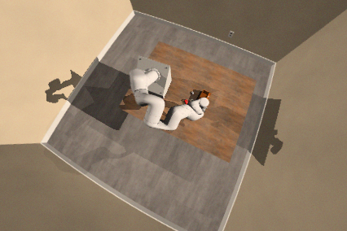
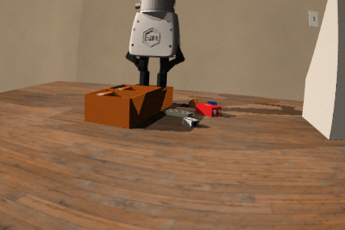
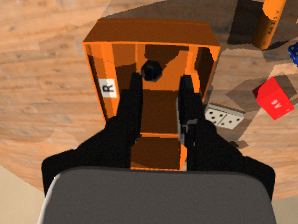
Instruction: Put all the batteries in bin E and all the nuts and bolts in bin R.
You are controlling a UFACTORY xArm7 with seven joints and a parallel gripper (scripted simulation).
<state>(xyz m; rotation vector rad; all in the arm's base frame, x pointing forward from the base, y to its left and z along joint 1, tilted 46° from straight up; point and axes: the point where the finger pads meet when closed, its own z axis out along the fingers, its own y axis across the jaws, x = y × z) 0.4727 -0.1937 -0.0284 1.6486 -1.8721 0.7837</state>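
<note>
Now: hand 1 cm short of the small black piece and 4 cm above it. Also, from my hand: blue piece 13 cm behind, 1 cm to the right, 4 cm below; then orange cylindrical battery 9 cm behind, 5 cm to the right, 5 cm below; then orange bin 2 cm ahead, 8 cm to the left, 3 cm below.
</note>
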